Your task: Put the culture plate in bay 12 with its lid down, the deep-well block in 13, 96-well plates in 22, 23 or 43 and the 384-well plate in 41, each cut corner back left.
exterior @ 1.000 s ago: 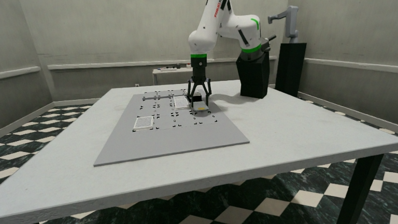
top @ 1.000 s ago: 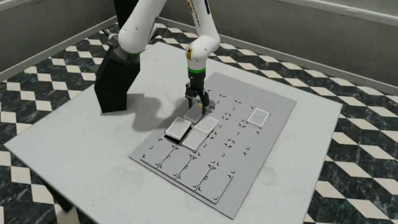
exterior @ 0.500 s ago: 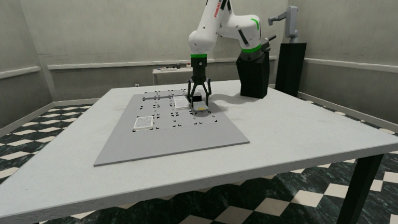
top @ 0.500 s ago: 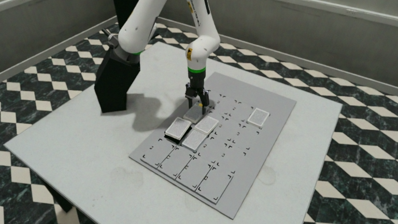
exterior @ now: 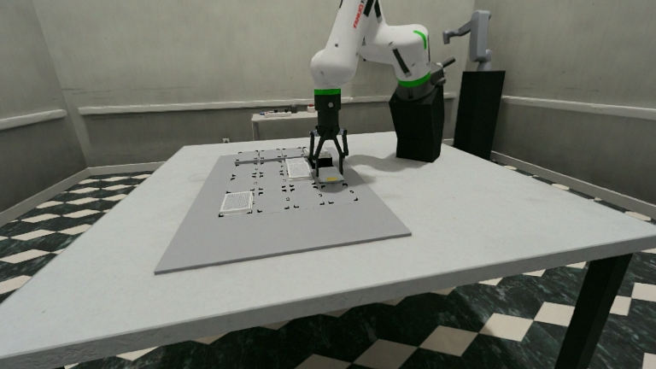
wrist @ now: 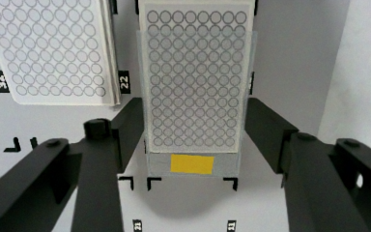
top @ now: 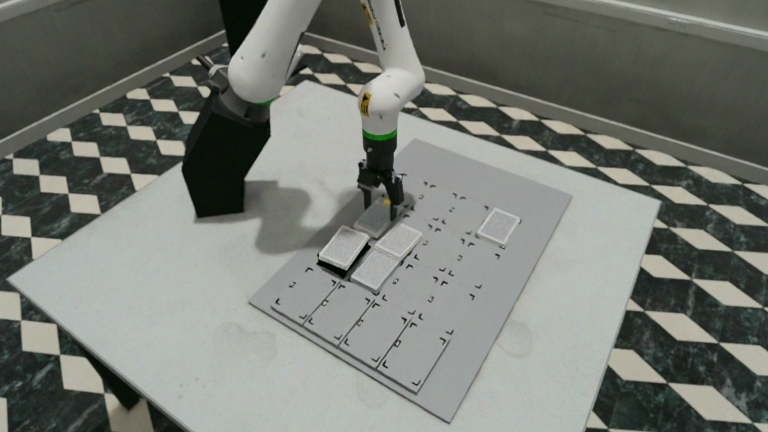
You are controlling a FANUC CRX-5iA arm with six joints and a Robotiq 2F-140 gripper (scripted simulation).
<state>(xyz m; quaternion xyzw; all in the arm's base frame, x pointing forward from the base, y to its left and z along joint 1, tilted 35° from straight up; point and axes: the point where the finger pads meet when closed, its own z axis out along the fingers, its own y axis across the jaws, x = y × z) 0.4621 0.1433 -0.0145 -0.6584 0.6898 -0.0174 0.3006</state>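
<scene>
Right now my hand is 2 cm above the lid. Round my hand: 384-well plate: 31 cm ahead, 16 cm to the left, 3 cm below; then black deep-well block: 1 cm ahead, 19 cm to the right, 2 cm below.
</scene>
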